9 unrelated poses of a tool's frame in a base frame.
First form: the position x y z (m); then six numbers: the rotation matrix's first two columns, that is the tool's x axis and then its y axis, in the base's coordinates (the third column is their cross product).
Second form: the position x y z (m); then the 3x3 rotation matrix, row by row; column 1 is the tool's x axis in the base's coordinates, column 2 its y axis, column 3 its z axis. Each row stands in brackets. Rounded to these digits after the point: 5 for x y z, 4 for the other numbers.
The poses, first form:
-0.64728 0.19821 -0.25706 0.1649 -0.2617 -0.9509 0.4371 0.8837 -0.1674
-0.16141 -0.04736 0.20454 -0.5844 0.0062 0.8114 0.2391 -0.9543 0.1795
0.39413 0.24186 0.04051 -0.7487 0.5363 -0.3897 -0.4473 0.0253 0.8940
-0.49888 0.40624 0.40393 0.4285 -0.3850 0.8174 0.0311 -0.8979 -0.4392
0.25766 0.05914 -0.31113 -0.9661 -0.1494 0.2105 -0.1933 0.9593 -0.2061
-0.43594 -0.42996 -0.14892 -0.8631 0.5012 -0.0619 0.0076 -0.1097 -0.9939
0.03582 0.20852 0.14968 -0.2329 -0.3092 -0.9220 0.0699 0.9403 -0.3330
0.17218 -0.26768 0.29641 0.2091 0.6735 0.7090 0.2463 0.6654 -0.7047
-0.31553 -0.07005 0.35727 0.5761 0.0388 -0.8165 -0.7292 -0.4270 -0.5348
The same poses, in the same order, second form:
[-0.64728 0.19821 -0.25706], [[0.1649 0.4371 0.8841], [-0.2617 0.8837 -0.3880], [-0.9509 -0.1674 0.2601]]
[-0.16141 -0.04736 0.20454], [[-0.5844 0.2391 0.7754], [0.0062 -0.9543 0.2989], [0.8114 0.1795 0.5562]]
[0.39413 0.24186 0.04051], [[-0.7487 -0.4473 0.4893], [0.5363 0.0253 0.8437], [-0.3897 0.8940 0.2209]]
[-0.49888 0.40624 0.40393], [[0.4285 0.0311 0.9030], [-0.3850 -0.8979 0.2136], [0.8174 -0.4392 -0.3728]]
[0.25766 0.05914 -0.31113], [[-0.9661 -0.1933 -0.1711], [-0.1494 0.9593 -0.2398], [0.2105 -0.2061 -0.9557]]
[-0.43594 -0.42996 -0.14892], [[-0.8631 0.0076 -0.5049], [0.5012 -0.1097 -0.8583], [-0.0619 -0.9939 0.0909]]
[0.03582 0.20852 0.14968], [[-0.2329 0.0699 0.9699], [-0.3092 0.9403 -0.1420], [-0.9220 -0.3330 -0.1974]]
[0.17218 -0.26768 0.29641], [[0.2091 0.2463 -0.9464], [0.6735 0.6654 0.3220], [0.7090 -0.7047 -0.0267]]
[-0.31553 -0.07005 0.35727], [[0.5761 -0.7292 -0.3694], [0.0388 -0.4270 0.9035], [-0.8165 -0.5348 -0.2177]]

